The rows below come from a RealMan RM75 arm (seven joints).
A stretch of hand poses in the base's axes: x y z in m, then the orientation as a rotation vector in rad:
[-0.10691, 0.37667, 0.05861, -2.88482, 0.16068, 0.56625]
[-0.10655, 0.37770, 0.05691, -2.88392, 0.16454, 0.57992]
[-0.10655, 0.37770, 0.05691, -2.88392, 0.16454, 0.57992]
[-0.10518, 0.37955, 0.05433, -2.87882, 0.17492, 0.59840]
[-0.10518, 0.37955, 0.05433, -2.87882, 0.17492, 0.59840]
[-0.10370, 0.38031, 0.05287, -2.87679, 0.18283, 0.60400]
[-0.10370, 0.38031, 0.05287, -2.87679, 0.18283, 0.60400]
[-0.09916, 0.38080, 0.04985, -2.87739, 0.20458, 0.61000]
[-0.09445, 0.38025, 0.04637, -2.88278, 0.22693, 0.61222]
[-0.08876, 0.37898, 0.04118, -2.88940, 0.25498, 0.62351]
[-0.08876, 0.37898, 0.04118, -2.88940, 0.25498, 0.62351]
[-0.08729, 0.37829, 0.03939, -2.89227, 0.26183, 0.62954]
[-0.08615, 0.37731, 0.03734, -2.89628, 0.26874, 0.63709]
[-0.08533, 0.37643, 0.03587, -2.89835, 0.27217, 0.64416]
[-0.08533, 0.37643, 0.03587, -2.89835, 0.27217, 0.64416]
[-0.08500, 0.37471, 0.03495, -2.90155, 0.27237, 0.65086]
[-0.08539, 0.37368, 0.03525, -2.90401, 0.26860, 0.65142]
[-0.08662, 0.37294, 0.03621, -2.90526, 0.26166, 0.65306]
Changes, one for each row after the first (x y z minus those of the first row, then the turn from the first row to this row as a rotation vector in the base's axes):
[0.00036, 0.00103, -0.00170, -0.00176, 0.00948, -0.00131]
[0.00036, 0.00103, -0.00170, -0.00176, 0.00948, -0.00131]
[0.00173, 0.00288, -0.00428, -0.00145, 0.02297, -0.00723]
[0.00173, 0.00288, -0.00428, -0.00145, 0.02297, -0.00723]
[0.00321, 0.00364, -0.00574, -0.00180, 0.02744, -0.01221]
[0.00321, 0.00364, -0.00574, -0.00180, 0.02744, -0.01221]
[0.00775, 0.00413, -0.00876, -0.00741, 0.03290, -0.02551]
[0.01246, 0.00358, -0.01224, -0.01728, 0.03545, -0.03848]
[0.01815, 0.00231, -0.01743, -0.03105, 0.04431, -0.05374]
[0.01815, 0.00231, -0.01743, -0.03105, 0.04431, -0.05374]
[0.01962, 0.00162, -0.01922, -0.03615, 0.04852, -0.05680]
[0.02076, 0.00064, -0.02127, -0.04262, 0.05362, -0.05946]
[0.02158, -0.00024, -0.02274, -0.04645, 0.05833, -0.06039]
[0.02158, -0.00024, -0.02274, -0.04645, 0.05833, -0.06039]
[0.02191, -0.00196, -0.02366, -0.05063, 0.06246, -0.05905]
[0.02152, -0.00299, -0.02336, -0.05227, 0.06233, -0.05604]
[0.02029, -0.00373, -0.02240, -0.05228, 0.06281, -0.05118]

